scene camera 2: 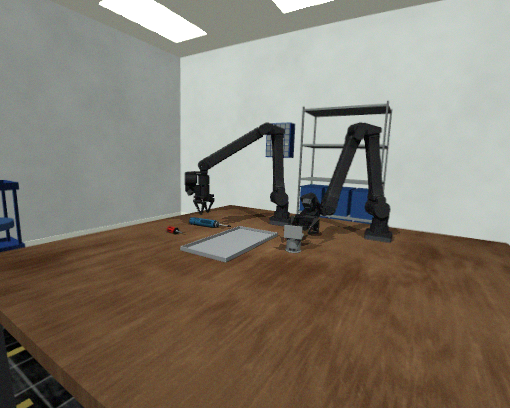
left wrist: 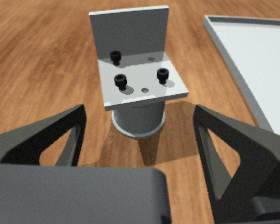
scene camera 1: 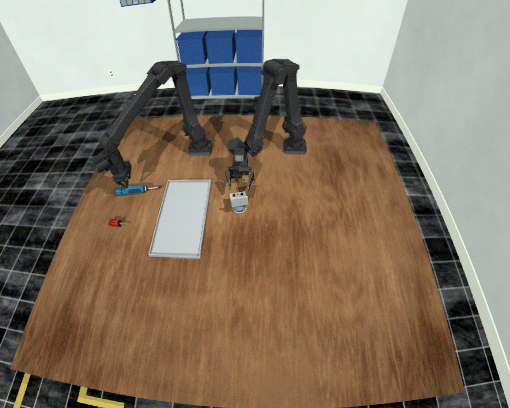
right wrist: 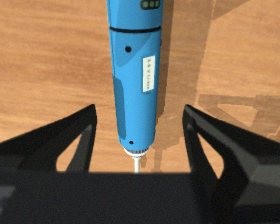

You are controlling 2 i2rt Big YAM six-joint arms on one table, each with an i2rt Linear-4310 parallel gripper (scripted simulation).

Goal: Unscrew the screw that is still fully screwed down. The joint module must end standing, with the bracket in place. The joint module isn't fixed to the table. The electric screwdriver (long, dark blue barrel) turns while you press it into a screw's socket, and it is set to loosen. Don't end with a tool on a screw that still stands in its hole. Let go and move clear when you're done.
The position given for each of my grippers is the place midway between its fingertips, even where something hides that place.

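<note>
The left wrist view gives me my left gripper (left wrist: 139,111), together with a grey bracket (left wrist: 140,39). In the right wrist view I see my right gripper (right wrist: 139,112), while the grey bracket is out of frame in that right wrist view. There is a flat grey tray (scene camera 1: 179,230) here as well, and I can also find the tray in scene camera 2 (scene camera 2: 227,245).
</note>
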